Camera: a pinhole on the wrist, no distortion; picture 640 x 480 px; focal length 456.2 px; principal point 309.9 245.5 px. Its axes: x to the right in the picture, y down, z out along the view. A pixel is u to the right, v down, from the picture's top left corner.
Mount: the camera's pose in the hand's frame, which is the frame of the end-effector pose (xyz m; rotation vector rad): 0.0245 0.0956 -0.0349 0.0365 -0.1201 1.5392
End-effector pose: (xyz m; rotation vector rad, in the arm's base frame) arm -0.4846 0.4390 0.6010 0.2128 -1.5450 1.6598
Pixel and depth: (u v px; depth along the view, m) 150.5 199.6 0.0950
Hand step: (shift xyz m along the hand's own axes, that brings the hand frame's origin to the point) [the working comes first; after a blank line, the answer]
In the camera's frame: -0.0332 -0.0096 0.0950

0.0279 0.0529 0.0566
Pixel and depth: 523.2 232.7 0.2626
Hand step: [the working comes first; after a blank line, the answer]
In the camera's frame: 0.1228 -0.0074 0.2626

0.0208 0.1915 0.2388
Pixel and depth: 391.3 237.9 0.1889
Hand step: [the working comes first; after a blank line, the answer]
In the camera's frame: 0.0337 -0.0031 0.1889

0.0182 0.1103 0.1563
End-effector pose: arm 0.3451 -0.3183 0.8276 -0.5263 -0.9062 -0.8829
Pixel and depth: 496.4 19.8 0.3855
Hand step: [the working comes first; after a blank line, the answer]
In the camera's frame: 0.1576 -0.1907 0.3855

0.1980 0.2080 0.3739
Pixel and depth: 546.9 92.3 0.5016
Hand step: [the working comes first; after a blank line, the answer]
In the camera's frame: 0.2606 -0.1684 0.5016

0.1722 0.2996 0.4984
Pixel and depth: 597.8 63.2 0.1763
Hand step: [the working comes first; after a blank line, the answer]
In the camera's frame: 0.1113 -0.0705 0.1763

0.0882 0.1865 0.1551
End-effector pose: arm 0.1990 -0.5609 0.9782 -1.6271 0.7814 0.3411
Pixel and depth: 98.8 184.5 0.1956
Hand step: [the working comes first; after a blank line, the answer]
In the camera's frame: -0.0905 -0.0262 0.1956

0.0374 -0.0146 0.1517
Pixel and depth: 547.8 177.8 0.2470
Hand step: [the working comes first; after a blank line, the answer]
In the camera's frame: 0.1288 -0.0367 0.2470

0.0510 0.1980 0.2254
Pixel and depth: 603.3 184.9 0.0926
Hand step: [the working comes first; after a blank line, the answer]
In the camera's frame: 0.0596 -0.0123 0.0926

0.0333 0.1453 0.0637
